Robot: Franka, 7 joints.
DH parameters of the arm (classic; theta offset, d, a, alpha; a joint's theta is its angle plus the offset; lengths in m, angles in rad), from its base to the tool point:
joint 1: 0 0.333 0 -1.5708
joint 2: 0 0 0 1.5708
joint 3: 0 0.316 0.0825 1.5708
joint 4: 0 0 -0.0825 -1.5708
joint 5: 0 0.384 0 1.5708
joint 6: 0 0 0.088 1.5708
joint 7: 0 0.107 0 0
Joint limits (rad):
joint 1: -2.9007..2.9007
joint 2: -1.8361..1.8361
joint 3: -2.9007..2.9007
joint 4: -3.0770..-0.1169
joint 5: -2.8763..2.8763
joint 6: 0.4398..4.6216
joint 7: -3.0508..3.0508
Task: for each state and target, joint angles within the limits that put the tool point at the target. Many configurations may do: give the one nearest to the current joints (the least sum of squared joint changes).
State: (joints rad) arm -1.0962 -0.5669 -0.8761 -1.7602 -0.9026 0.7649 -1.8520
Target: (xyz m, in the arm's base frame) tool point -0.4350 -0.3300 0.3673
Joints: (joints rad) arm -0.4778 -1.0453 -1.5143 -1.8351 -1.0309 1.1143 -1.8520
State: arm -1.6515 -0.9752 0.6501 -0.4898 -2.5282 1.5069 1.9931
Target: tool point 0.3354 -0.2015 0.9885
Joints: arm -1.7934 -0.4319 0.8933 -1.4225 -2.4200 1.6237 1.9931
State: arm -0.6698 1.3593 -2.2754 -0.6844 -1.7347 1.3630 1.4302
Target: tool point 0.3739 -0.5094 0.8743
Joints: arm -0.7022 1.1547 -2.3073 -0.6043 -1.8412 1.7747 1.4302
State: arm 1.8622 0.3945 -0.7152 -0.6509 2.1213 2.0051 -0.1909
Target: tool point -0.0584 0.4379 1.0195
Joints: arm 1.9194 0.2184 -0.6874 -0.6666 2.0059 1.5361 -0.1909
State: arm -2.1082 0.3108 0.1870 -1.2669 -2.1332 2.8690 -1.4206
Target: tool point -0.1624 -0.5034 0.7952
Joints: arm -2.1477 -0.1182 0.1299 -1.4777 -2.1880 3.0613 -1.4206
